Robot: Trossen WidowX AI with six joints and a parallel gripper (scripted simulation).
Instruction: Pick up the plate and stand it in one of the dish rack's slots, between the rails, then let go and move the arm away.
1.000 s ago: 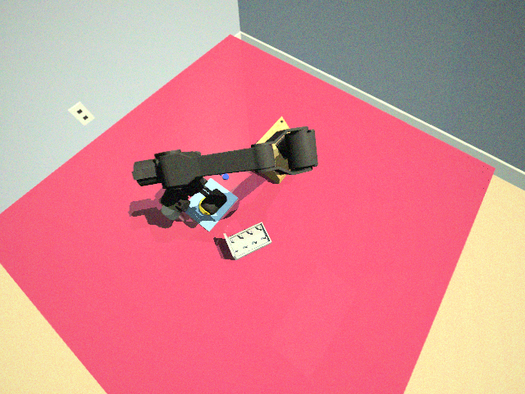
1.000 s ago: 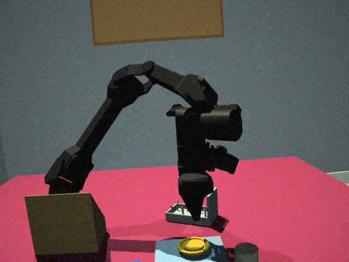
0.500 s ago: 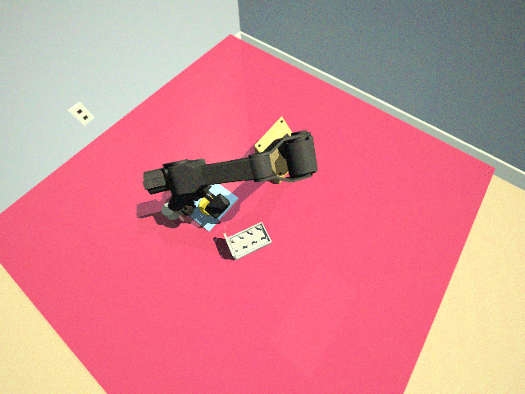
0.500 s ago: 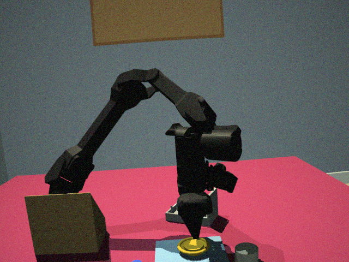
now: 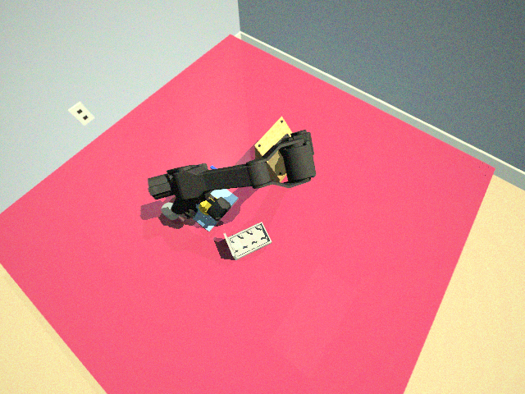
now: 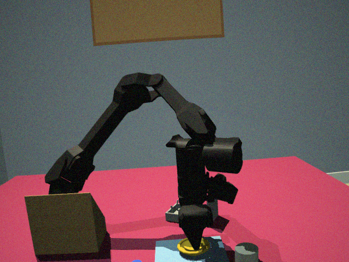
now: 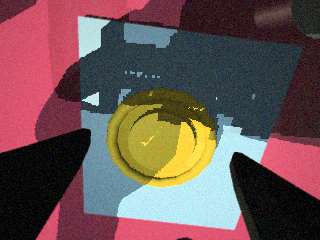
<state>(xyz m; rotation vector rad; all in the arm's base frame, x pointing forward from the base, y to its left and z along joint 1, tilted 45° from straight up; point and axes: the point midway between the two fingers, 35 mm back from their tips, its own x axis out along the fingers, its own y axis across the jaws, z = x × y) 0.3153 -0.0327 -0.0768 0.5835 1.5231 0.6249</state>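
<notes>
Right now the plate is 2 cm below my gripper tip. From my gripper tip the other things lie so: light blue sheet 3 cm below, 1 cm to the right, 1 cm behind; then blue spoon 12 cm behind, 6 cm to the right, 3 cm below; then cream cup 9 cm ahead, 8 cm to the right, 1 cm below.
</notes>
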